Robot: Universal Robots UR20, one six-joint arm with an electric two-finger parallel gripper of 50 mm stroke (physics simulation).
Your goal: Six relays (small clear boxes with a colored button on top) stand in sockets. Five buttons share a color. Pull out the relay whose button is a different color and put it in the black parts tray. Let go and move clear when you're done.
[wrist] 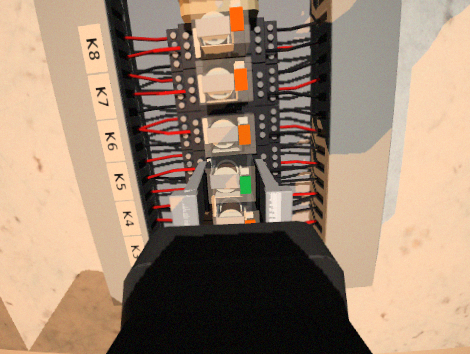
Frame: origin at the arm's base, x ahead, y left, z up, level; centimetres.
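Where they show: gripper, fingertip midpoint: (231, 175).
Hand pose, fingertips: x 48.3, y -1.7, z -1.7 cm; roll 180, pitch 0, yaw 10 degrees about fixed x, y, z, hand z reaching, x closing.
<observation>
Each offset is from my fingertips to the top centre of the thing. "spot": to the spot under its first point.
The relay with the green button {dx +0.0, dy +0.3, dz +3.3 cm} (230, 180) stands upright in the socket row, in line with its neighbours. My gripper (231, 175) is shut on this relay, one grey finger against its left side and one against its right. Relays with orange buttons stand above it: one at the top {spot: dx -1.9, dy +8.0, dz +3.1 cm} (215, 30), one below that {dx -1.2, dy +5.7, dz +3.2 cm} (220, 82) and one right next to the green one {dx -0.6, dy +3.0, dz +3.2 cm} (223, 135). Another orange-button relay {dx +0.6, dy -2.3, dz +3.2 cm} (231, 212) shows partly just below, its lower part hidden by the black gripper body. The black parts tray does not show in the wrist view.
Dark screw-terminal sockets with red and black wires flank the relays. A grey wire duct with labels K8 {dx -9.3, dy +2.8, dz +0.6 cm} (91, 45) down to K3 runs along the left. Another duct {dx +7.4, dy +6.5, dz +0.6 cm} (350, 200) runs along the right. A tan block {dx -1.8, dy +8.4, dz +3.2 cm} (192, 9) sits at the top end of the row.
</observation>
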